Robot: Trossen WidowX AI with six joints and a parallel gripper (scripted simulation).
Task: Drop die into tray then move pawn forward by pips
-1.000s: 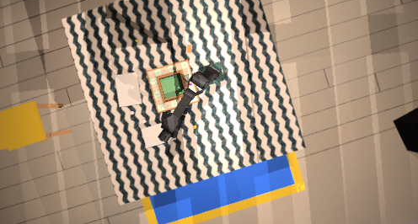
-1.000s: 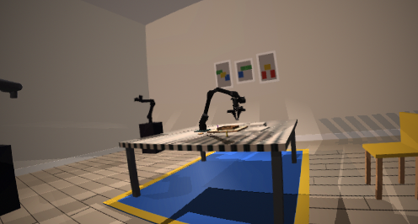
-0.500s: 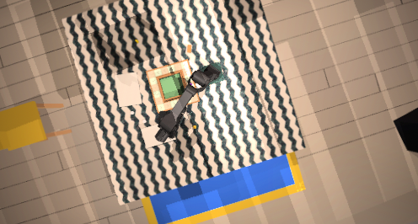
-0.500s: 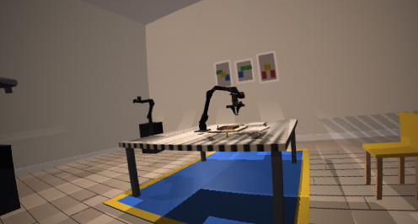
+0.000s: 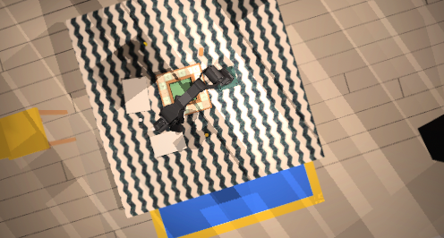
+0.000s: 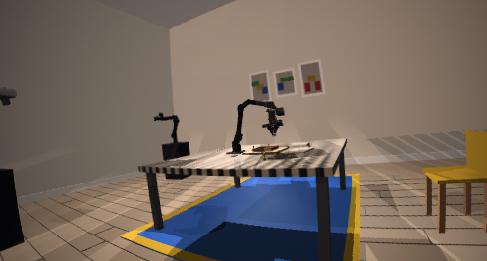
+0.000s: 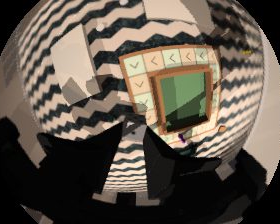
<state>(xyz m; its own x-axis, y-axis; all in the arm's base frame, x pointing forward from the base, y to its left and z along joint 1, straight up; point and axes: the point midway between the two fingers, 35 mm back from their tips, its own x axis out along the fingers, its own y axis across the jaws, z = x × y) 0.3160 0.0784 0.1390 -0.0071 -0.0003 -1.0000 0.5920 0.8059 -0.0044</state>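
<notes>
Right now my gripper tip is 16 cm past the purple pawn, 9 cm above it and 8 cm to the left of it. Round my gripper tip: white die: right at my gripper tip.
</notes>
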